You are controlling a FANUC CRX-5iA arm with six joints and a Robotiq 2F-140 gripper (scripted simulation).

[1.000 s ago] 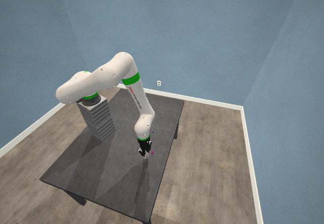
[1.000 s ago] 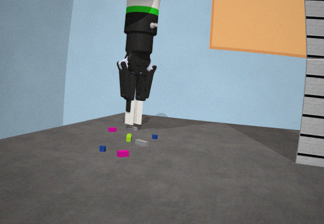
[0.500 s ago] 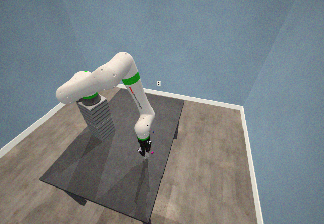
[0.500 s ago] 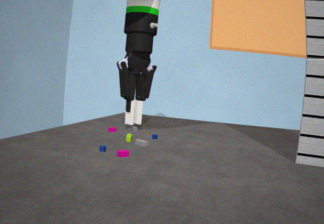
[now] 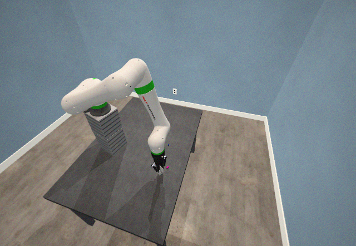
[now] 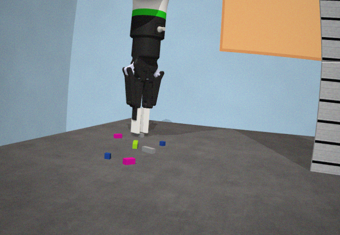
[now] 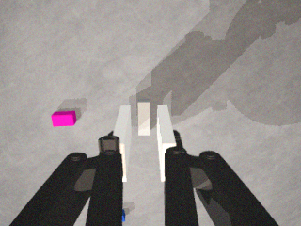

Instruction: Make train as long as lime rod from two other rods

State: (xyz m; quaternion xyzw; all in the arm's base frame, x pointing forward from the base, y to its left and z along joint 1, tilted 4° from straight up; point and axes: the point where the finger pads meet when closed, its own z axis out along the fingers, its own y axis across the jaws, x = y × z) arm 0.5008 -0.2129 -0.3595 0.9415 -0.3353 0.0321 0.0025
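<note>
Right now the lime rod is 20 mm behind my hand, 140 mm to the left of it and 40 mm below it.
</note>
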